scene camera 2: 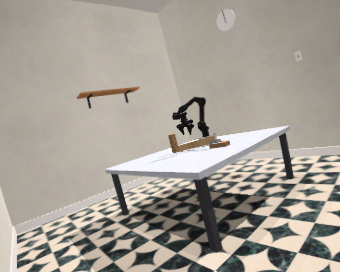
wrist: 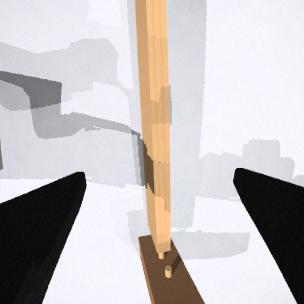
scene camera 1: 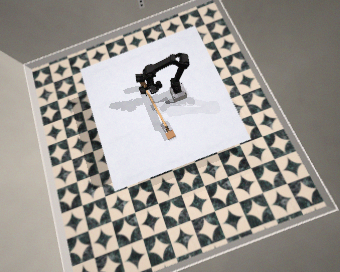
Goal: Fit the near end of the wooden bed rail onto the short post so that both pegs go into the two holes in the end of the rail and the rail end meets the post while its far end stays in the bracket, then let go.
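Frame: origin at the arm's base, x ahead, y left, z up, level; centimetres.
Seen in the pictures: gripper, fingertip midpoint: [scene camera 2: 187, 134] [wrist: 160, 177] [scene camera 1: 151, 94]; arm's base, link origin: [scene camera 2: 206, 136] [scene camera 1: 177, 89].
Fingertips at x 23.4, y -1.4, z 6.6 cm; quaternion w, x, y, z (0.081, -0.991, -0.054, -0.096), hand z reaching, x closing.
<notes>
Offsets run from my fingertips to a thing's top centre. "*": to the spot under its first point. Level surfaces: height alone.
The light wooden bed rail [scene camera 1: 156, 109] [scene camera 2: 196, 144] [wrist: 159, 125] runs from the short post to the bracket [scene camera 1: 166, 128], where its far end rests. The short brown post {* dx +6.4, dy -15.3, dz -5.4 cm} [scene camera 2: 173, 143] [wrist: 172, 290] stands upright at the near end; the arm mostly hides it in scene camera 1. Two pegs {* dx +3.9, dy -14.0, dz -5.8 cm} [wrist: 168, 271] stick out from the post's face in the wrist view, one right at the rail's end and one in plain sight; the holes are hidden. My gripper [scene camera 1: 150, 89] [scene camera 2: 185, 133] [wrist: 160, 177] is open and empty, above the near part of the rail, with one finger on each side.
A wooden block {dx -2.7, dy +32.6, dz -11.0 cm} [scene camera 1: 170, 135] [scene camera 2: 220, 144] lies at the bracket end of the rail. The arm's base [scene camera 1: 178, 94] stands on the white table {dz -14.6 cm} [scene camera 1: 210, 125] [scene camera 2: 250, 145], to one side of the rail. A wall shelf [scene camera 2: 108, 93] hangs away from the table.
</notes>
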